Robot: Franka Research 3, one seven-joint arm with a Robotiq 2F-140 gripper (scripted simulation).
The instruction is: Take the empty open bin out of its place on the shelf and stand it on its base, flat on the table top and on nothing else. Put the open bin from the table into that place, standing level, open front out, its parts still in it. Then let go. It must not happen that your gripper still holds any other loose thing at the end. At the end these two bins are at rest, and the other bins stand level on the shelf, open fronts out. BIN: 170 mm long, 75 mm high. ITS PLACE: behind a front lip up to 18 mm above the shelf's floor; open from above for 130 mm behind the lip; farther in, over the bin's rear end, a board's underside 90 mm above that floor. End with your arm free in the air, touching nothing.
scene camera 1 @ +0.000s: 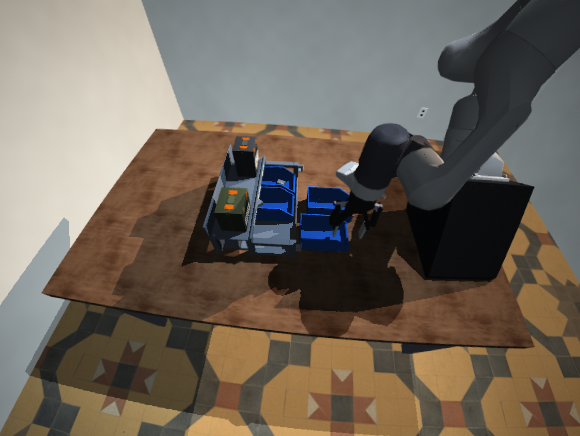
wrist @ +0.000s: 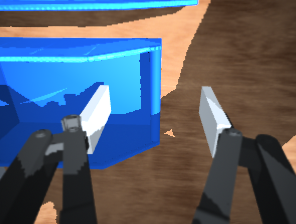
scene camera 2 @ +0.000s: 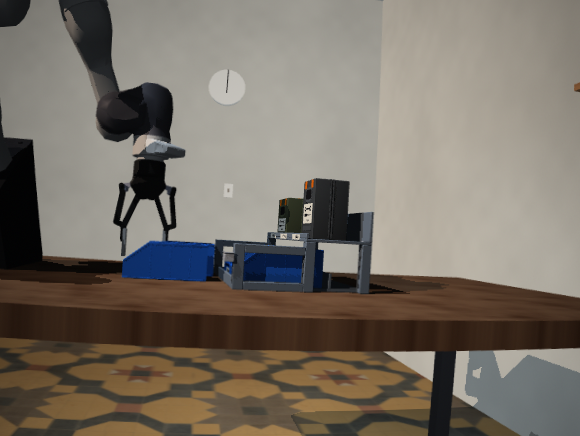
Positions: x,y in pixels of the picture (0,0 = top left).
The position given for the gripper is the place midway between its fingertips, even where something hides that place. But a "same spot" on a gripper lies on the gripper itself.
gripper: scene camera 1; wrist 154,99; scene camera 2
same spot on gripper: (scene camera 2: pixel 123 187) = (scene camera 1: pixel 377 203)
